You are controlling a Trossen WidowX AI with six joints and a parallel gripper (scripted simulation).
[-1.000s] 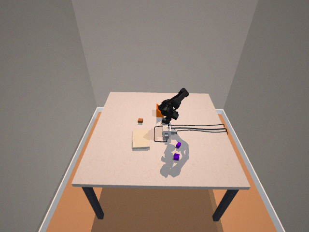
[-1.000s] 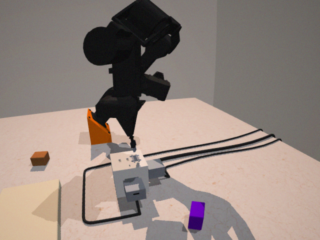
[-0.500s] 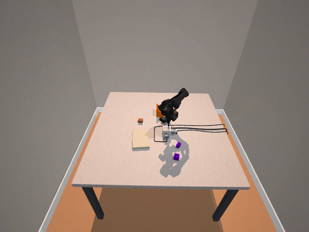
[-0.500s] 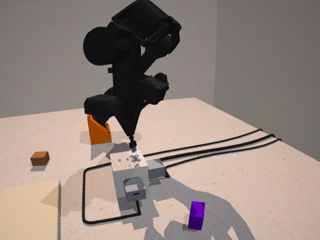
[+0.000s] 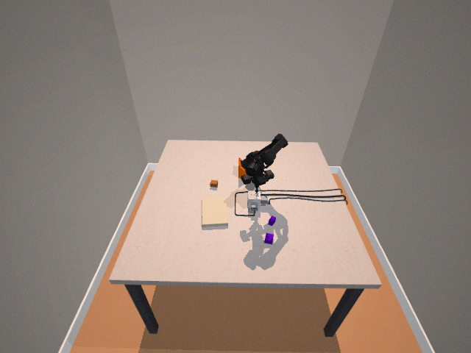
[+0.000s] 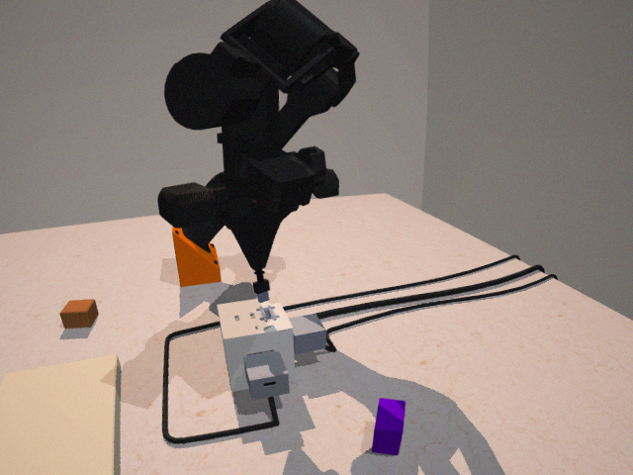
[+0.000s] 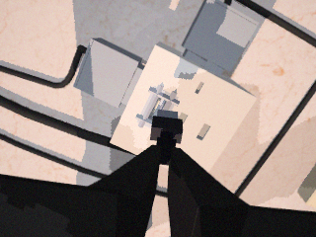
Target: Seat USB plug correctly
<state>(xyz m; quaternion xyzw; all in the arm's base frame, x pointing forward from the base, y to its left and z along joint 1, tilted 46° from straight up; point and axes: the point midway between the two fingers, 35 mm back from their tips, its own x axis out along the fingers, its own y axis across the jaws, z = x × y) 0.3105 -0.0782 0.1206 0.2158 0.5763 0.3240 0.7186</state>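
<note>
My gripper tip is 20 mm above the black USB plug. The rest, counted from my gripper tip: cream pad (260 mm to the right, 120 mm below, 50 mm ahead); then brown block (250 mm to the right, 210 mm behind, 120 mm below); then USB socket (70 mm below, 10 mm to the left).
</note>
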